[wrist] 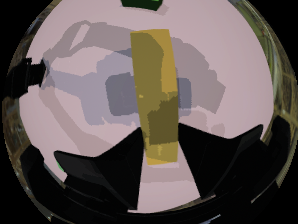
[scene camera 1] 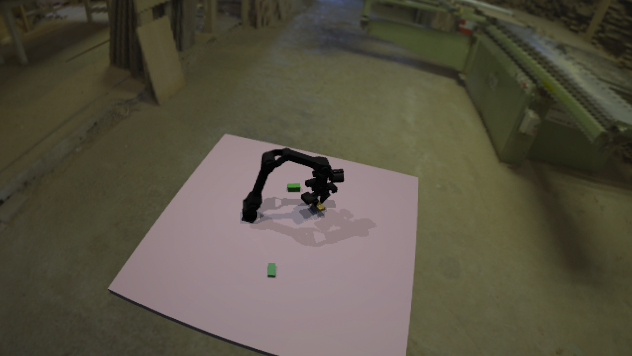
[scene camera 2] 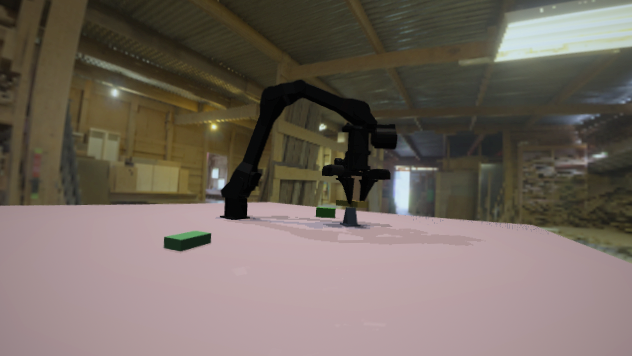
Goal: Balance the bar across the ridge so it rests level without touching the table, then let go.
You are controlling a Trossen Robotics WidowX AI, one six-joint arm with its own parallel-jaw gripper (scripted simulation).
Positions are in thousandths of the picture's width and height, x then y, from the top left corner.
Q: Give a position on a green block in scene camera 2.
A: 303, 673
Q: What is my gripper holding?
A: A yellow bar.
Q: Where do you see a yellow bar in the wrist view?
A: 522, 355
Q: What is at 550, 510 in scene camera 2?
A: My gripper.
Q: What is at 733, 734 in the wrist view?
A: My gripper.
